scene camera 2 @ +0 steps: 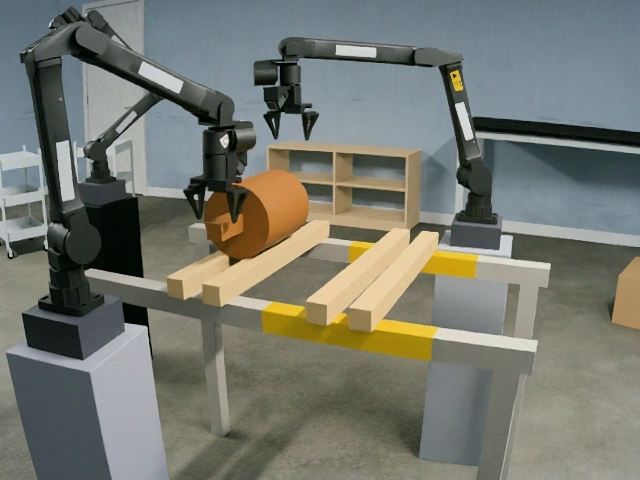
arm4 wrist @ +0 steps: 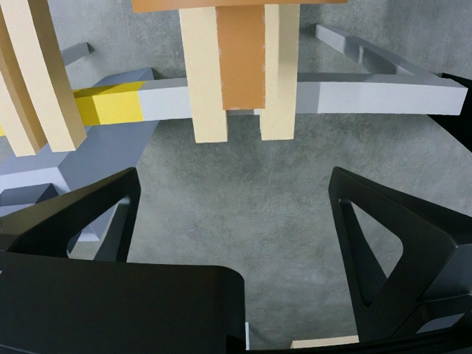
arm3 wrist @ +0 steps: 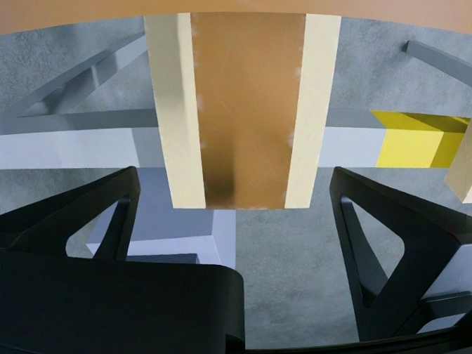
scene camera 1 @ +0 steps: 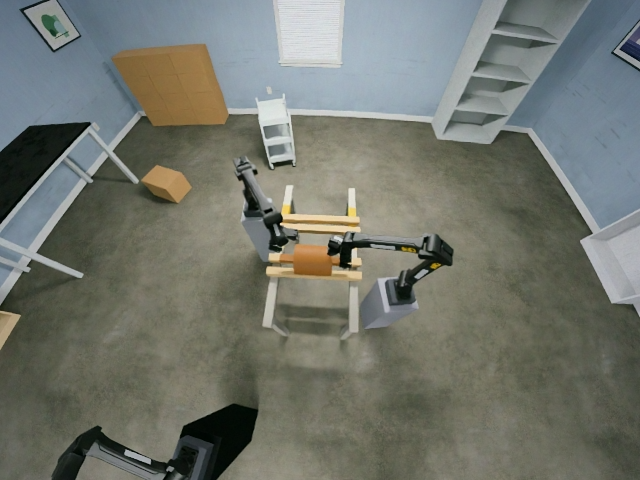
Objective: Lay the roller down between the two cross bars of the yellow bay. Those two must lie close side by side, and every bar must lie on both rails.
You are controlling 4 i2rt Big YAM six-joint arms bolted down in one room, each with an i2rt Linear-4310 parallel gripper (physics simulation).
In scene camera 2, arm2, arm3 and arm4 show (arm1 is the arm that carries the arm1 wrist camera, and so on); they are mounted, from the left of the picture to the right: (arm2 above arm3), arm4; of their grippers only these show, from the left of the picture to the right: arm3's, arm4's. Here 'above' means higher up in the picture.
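Observation:
The orange roller [arm3 wrist: 247, 100] [arm4 wrist: 242, 55] [scene camera 1: 312, 259] [scene camera 2: 273, 211] rests on two cream bars [arm3 wrist: 170, 110] [arm4 wrist: 205, 75] [scene camera 1: 284, 272] [scene camera 2: 268, 263], outside the yellow bay [arm3 wrist: 415, 147] [arm4 wrist: 110, 105] [scene camera 2: 310, 333]. Two other bars [scene camera 1: 320, 219] [scene camera 2: 356, 279] lie across both rails in the bay, a narrow gap apart. Arm3's gripper [arm3 wrist: 234, 170] [scene camera 2: 217, 215] is open and empty, over the roller's near axle end in scene camera 2. Arm4's gripper [arm4 wrist: 234, 170] [scene camera 2: 292, 135] is open and empty, high above the far side. The grippers of arm1 and arm2 do not show.
Two grey rails [arm3 wrist: 65, 147] [arm4 wrist: 380, 97] [scene camera 1: 354, 310] [scene camera 2: 242, 315] carry the bars. In scene camera 1, one arm stands left of them, one right, and another arm [scene camera 1: 124, 457] shows at the bottom left. Arm2 [scene camera 2: 126, 121] stands behind arm3. A wooden shelf [scene camera 2: 413, 188] stands behind.

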